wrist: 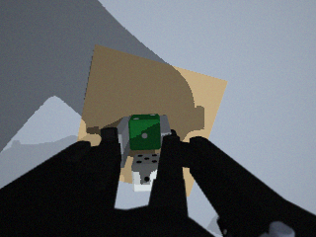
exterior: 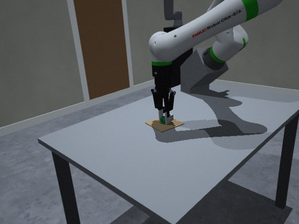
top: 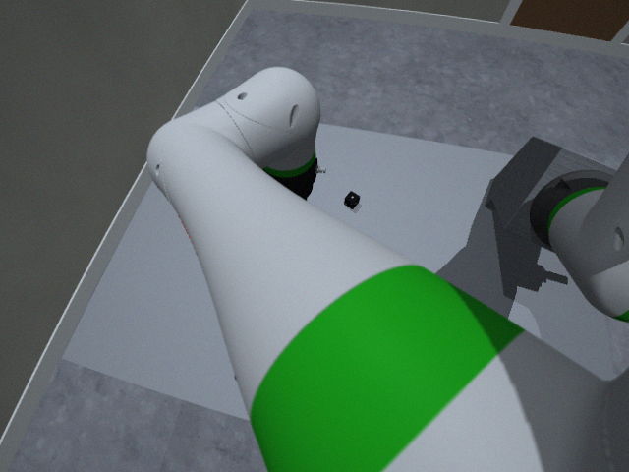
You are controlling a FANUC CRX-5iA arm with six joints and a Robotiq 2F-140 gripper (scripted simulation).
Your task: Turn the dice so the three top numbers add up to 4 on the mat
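My hand is 2 cm above the green die. From my hand the other things lie so: tan mat 4 cm below; then white die 4 cm behind, 1 cm to the right, 2 cm below; then black die 10 cm behind, 12 cm to the right, 2 cm below.
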